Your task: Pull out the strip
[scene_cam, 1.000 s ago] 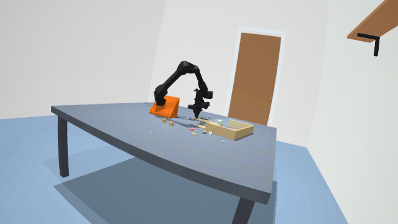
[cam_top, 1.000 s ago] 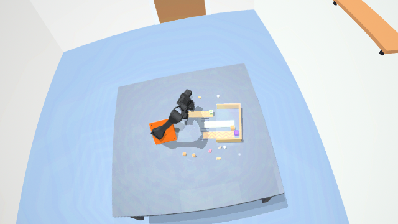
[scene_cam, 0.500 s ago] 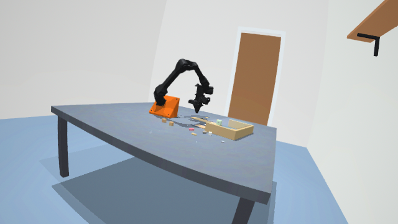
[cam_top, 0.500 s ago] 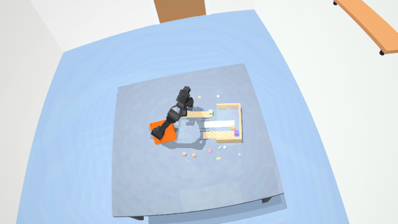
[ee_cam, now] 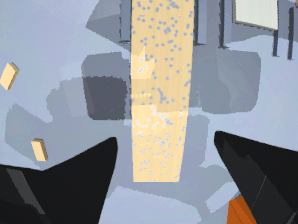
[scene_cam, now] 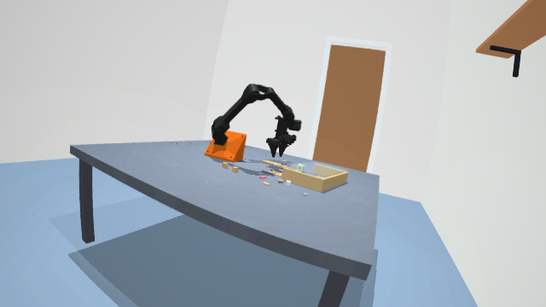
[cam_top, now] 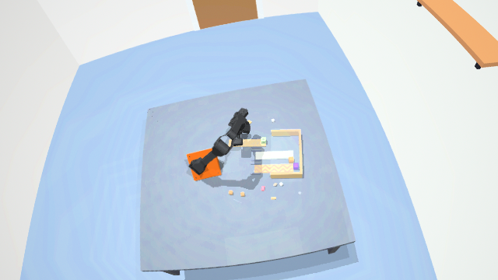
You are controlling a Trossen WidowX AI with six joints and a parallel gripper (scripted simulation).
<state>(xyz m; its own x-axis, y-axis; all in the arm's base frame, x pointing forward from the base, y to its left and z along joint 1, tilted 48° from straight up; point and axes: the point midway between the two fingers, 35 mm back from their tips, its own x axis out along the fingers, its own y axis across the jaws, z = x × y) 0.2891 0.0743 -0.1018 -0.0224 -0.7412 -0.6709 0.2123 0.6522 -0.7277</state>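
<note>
Right now the dotted strip is 40 mm ahead of my gripper tip, 10 mm to the right of it and 40 mm below it. Also, from my gripper tip: labelled cube (150 mm ahead, 30 mm to the right, 20 mm below).
</note>
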